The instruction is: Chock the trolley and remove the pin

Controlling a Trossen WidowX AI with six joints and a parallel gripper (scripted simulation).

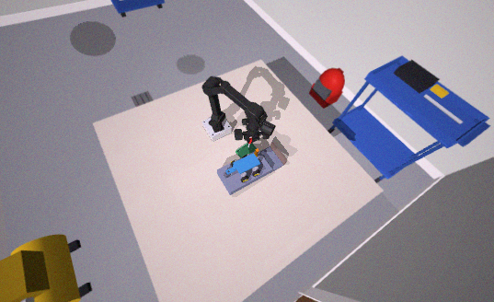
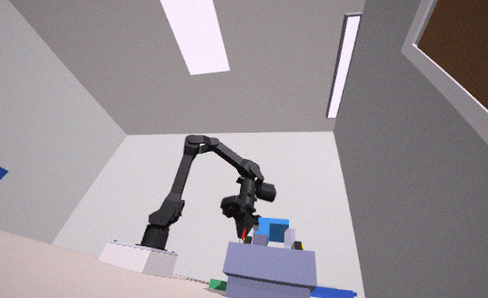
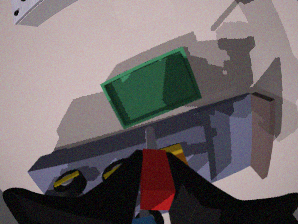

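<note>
My gripper tip is 2 cm past the green tray and 14 cm above it. From my gripper tip the other things lie so: blue trolley 12 cm ahead, 7 cm to the right, 3 cm below; red-headed stop pin right at my gripper tip; yellow chock 6 cm ahead, 5 cm below.
</note>
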